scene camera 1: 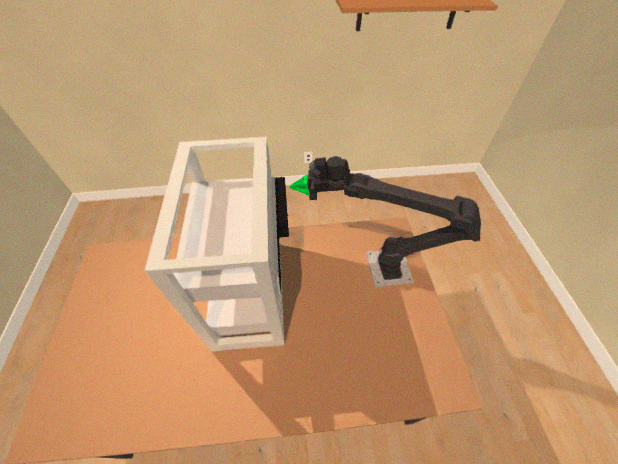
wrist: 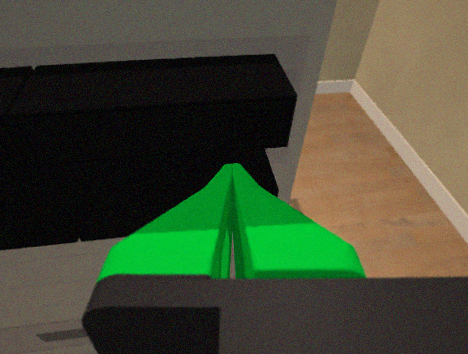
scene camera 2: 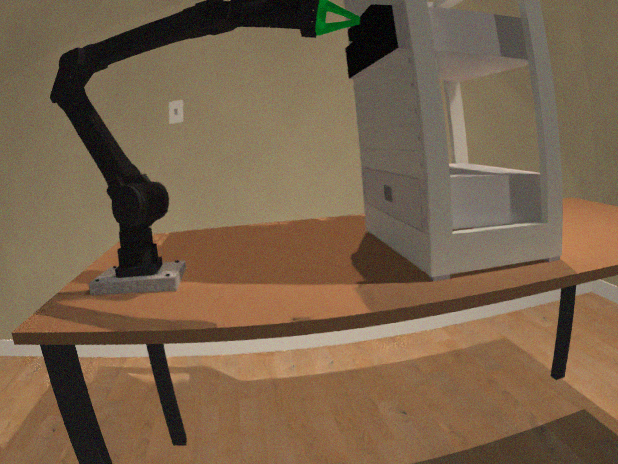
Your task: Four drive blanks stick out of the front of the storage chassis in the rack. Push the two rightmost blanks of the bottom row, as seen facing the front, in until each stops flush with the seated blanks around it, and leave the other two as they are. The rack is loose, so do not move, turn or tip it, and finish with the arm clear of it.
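Places are measured from the arm's base along level axes (x back, y right, z up), in centimetres.
Pixels of known places: gripper, fingertip midpoint: [scene camera 1: 289,186] [wrist: 232,176] [scene camera 2: 360,20]; arm's base at its link origin: [scene camera 1: 389,267] [scene camera 2: 140,270].
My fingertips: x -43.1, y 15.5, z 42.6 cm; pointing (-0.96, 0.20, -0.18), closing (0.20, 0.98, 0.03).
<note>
For each thing: its middle in the pictures, then the offset to it from my fingertips. "spot": a spot on its surface instead. Level surfaces: height alone.
- upper right blank at the middle of its body: [wrist: 163,63] [scene camera 2: 397,19] [scene camera 1: 269,190] dy -2.3, dx -7.7, dz +1.3 cm
- lower right blank at the middle of its body: [wrist: 174,144] [scene camera 2: 401,46] dy -2.3, dx -7.7, dz -4.4 cm
- black block at a spot on its surface: [scene camera 1: 281,207] spot: dy -12.5, dx -4.0, dz +2.7 cm
- dark stepped block at a spot on its surface: [scene camera 2: 377,37] spot: dy +2.9, dx -1.8, dz -3.9 cm
- table at its surface level: dz -44.5 cm
The white rack [scene camera 1: 210,265] [scene camera 2: 440,150] stands upright on the table. Black drive blanks stick out of its front near the top. In the wrist view an upper right blank [wrist: 160,85] stands out further than the lower right blank [wrist: 150,195] below it; parts of others show at the left edge. In scene camera 1 the blanks show as a black block [scene camera 1: 281,207], and in scene camera 2 as a dark stepped block [scene camera 2: 377,37]. My gripper [scene camera 1: 291,186] [scene camera 2: 359,20] [wrist: 232,176] is shut and empty, its green tips in front of the lower right blank. Whether they touch it cannot be told.
The arm's base plate [scene camera 1: 375,280] [scene camera 2: 135,287] is fixed on the table [scene camera 1: 350,380] [scene camera 2: 280,305], in front of the rack. Walls surround the table. An orange shelf [scene camera 1: 415,5] is on the back wall. Wooden floor [wrist: 360,200] shows to the right of the rack in the wrist view.
</note>
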